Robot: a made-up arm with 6 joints. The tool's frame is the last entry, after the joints. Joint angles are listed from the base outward. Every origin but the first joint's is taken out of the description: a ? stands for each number. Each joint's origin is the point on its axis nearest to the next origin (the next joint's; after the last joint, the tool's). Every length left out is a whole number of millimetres.
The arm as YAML. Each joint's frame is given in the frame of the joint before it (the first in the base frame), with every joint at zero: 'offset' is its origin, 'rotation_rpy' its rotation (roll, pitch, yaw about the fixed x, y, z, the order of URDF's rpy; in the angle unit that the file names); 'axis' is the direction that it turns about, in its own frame. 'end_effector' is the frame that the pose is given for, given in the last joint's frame.
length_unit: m
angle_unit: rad
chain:
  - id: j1
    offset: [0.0, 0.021, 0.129]
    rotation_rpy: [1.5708, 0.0, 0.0]
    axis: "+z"
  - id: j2
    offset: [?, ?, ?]
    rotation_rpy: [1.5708, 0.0, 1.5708]
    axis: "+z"
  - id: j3
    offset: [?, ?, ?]
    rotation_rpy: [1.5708, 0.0, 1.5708]
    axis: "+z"
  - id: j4
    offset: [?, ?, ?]
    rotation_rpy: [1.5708, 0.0, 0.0]
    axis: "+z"
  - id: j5
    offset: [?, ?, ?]
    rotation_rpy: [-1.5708, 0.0, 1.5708]
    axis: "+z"
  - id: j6
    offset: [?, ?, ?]
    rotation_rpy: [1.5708, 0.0, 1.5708]
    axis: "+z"
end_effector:
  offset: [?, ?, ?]
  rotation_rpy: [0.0, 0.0, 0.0]
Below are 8 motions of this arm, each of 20 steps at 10 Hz.
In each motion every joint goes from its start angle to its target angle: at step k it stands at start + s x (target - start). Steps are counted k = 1, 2, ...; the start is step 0. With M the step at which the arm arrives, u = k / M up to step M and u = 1 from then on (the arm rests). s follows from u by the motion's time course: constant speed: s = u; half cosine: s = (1 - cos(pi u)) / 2; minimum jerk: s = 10 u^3 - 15 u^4 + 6 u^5.
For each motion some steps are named. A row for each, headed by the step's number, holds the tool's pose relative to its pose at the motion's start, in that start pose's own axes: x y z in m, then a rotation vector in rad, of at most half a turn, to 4 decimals.
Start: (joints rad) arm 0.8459 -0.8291 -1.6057 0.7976 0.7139 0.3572
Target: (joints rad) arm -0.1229 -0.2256 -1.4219 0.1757 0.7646 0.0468
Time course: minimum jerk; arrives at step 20
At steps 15, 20:
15: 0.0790 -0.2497 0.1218 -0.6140 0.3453 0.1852
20: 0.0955 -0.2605 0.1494 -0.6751 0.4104 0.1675

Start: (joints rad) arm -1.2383 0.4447 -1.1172 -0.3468 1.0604 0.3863
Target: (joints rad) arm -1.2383 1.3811 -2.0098 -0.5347 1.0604 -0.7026
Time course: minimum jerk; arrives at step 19
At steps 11, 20:
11: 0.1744 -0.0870 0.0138 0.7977 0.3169 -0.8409
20: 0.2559 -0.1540 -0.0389 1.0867 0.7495 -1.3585

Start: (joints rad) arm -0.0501 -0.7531 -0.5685 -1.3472 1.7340 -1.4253
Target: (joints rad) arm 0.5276 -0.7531 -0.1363 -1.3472 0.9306 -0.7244
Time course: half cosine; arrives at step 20
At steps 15, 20:
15: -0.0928 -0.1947 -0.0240 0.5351 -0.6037 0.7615
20: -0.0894 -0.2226 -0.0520 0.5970 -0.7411 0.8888

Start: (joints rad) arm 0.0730 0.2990 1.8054 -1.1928 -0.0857 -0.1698
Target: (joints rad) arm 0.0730 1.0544 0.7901 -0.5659 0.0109 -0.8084
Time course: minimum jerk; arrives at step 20
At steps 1, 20:
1: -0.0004 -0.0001 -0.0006 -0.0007 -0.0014 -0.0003
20: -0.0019 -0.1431 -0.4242 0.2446 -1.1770 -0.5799

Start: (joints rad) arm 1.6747 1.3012 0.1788 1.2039 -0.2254 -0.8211
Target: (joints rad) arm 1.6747 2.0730 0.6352 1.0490 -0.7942 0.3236
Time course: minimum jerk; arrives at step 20
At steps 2, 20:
2: -0.0030 -0.0006 -0.0001 0.0118 -0.0005 0.0083
20: -0.2882 0.1638 -0.1895 0.9736 -0.8428 0.4605

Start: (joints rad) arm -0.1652 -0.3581 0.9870 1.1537 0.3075 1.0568
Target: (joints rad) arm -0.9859 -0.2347 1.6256 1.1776 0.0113 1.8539
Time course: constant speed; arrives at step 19
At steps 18, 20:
18: 0.0625 -0.1810 -0.1757 -0.9106 -0.8496 1.1999
20: 0.0812 -0.1868 -0.1732 -0.9802 -0.8945 1.2351

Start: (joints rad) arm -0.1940 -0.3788 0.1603 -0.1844 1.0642 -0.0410
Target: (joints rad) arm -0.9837 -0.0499 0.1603 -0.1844 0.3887 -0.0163
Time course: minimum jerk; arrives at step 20
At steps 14, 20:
14: -0.1221 -0.0999 -0.1139 0.2206 0.0599 0.3061
20: -0.1536 -0.1196 -0.1285 0.2907 0.0773 0.3299

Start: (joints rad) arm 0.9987 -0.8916 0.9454 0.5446 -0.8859 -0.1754
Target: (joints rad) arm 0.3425 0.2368 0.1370 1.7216 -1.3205 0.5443
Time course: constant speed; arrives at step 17
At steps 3, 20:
3: -0.1030 0.0669 -0.0564 -0.0826 -0.1305 0.0756
20: -0.3190 0.4139 0.1318 -0.1153 -0.0107 0.5269

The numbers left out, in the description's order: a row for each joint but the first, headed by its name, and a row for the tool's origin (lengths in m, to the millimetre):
j2: -0.007 -0.309 0.0
j3: 0.01 0.107 0.0
j4: 0.257 -0.1 0.0
j5: -0.023 -0.062 0.0
j6: 0.196 -0.096 0.0
tool: -0.102 0.185 0.0

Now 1 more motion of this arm.
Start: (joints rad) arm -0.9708 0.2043 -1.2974 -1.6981 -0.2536 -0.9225
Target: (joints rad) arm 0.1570 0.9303 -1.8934 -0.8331 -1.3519 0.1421
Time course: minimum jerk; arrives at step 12
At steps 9, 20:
9: -0.1582 -0.1662 -0.5937 0.0859 -0.8217 0.4106
20: -0.1886 -0.1753 -0.6603 -0.0244 -0.8688 0.5107

